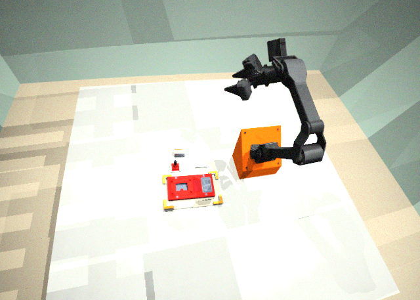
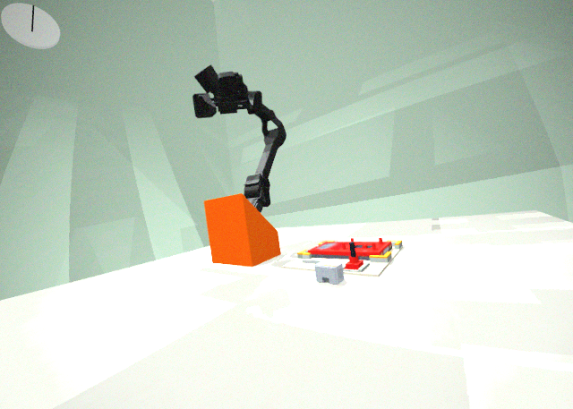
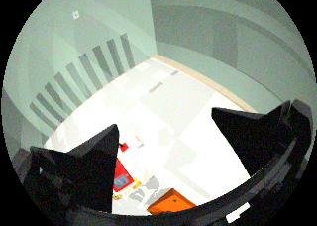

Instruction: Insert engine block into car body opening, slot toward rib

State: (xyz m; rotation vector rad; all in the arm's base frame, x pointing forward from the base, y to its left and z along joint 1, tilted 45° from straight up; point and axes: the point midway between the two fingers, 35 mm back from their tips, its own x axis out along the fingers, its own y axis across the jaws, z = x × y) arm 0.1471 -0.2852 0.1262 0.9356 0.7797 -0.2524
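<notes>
My gripper tip is now 180 mm short of the engine block, 30 mm to the right of it and 400 mm above it. From my gripper tip the other things lie so: black post 210 mm ahead, 100 mm to the left, 380 mm below.
</notes>
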